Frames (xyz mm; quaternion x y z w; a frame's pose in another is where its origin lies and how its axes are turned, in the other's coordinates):
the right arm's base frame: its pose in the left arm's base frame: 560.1 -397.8 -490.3 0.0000 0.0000 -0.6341 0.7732
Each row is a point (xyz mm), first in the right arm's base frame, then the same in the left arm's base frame.
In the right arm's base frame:
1: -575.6 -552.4 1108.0
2: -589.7 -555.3 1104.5
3: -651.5 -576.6 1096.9
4: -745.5 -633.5 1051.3
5: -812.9 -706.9 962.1
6: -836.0 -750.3 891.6
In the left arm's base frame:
1: -94.3 58.5 617.7
2: -99.9 71.8 614.2
3: -132.9 128.2 606.6
4: -207.1 209.3 561.0
5: -292.3 261.0 471.8
6: -339.3 275.1 401.3

